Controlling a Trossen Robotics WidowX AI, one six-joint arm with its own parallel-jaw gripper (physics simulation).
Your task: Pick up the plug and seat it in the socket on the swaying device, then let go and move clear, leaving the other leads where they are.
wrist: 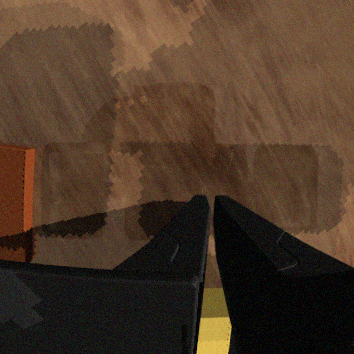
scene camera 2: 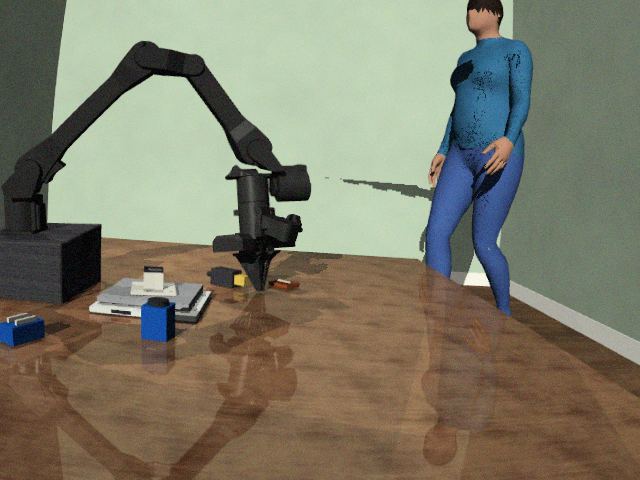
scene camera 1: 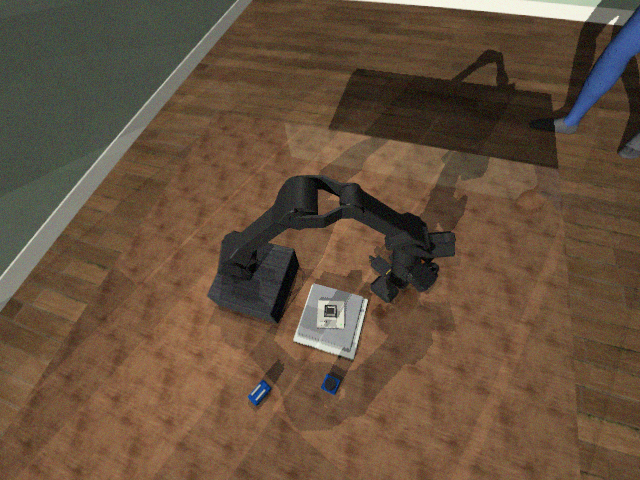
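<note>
The plug has a dark body [scene camera 1: 378,263] [scene camera 2: 222,276] and a yellow tip [scene camera 2: 240,280] [wrist: 214,332]. It lies on the table. My gripper [scene camera 2: 261,288] [wrist: 209,207] is shut and empty, pointing down with its fingertips low over the table, just beyond the yellow tip. In the wrist view the tip shows through the narrow gap behind the fingertips. The device [scene camera 1: 306,330] [scene camera 2: 113,297] is a grey slab on a white base. On it stands the white socket [scene camera 1: 324,311] [scene camera 2: 153,280] with a dark square opening on top. The fingertips are hidden in scene camera 1.
A blue block with two pale bars [scene camera 1: 259,393] [scene camera 2: 23,331] and a blue block with a round black top [scene camera 1: 330,383] [scene camera 2: 157,321] stand near the device. An orange piece [scene camera 2: 285,284] [wrist: 12,202] lies beside the gripper. A person [scene camera 2: 488,103] stands behind.
</note>
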